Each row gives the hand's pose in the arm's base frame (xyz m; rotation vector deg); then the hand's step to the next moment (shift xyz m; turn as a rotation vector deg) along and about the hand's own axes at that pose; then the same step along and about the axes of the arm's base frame.
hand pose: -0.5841 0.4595 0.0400 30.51 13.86 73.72
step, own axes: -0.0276 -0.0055 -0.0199 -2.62 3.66 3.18
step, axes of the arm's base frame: -0.0121 -0.0225 -0.0231 -2.36 -2.60 4.25
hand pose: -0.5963 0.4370 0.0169 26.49 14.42 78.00
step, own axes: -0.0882 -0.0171 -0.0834 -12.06 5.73 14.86
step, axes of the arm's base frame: -0.0388 -0.0741 -0.0896 -1.00 -13.53 14.66
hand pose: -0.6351 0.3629 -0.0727 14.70 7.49 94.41
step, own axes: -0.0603 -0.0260 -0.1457 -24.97 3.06 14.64
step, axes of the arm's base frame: -0.0059 -0.0475 -0.1525 2.51 -26.08 12.67
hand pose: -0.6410 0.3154 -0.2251 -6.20 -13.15 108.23
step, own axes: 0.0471 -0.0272 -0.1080 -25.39 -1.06 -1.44
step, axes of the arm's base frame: 0.0303 0.0643 -0.0978 9.50 -23.52 -2.17
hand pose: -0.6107 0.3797 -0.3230 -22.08 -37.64 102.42
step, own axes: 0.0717 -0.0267 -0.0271 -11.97 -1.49 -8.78
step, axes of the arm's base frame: 0.0135 0.0800 -0.0004 9.80 -8.94 -6.82
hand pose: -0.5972 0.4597 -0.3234 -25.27 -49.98 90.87
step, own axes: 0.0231 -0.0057 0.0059 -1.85 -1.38 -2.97
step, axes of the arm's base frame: -0.0053 0.0205 0.0124 3.43 -0.91 -1.24
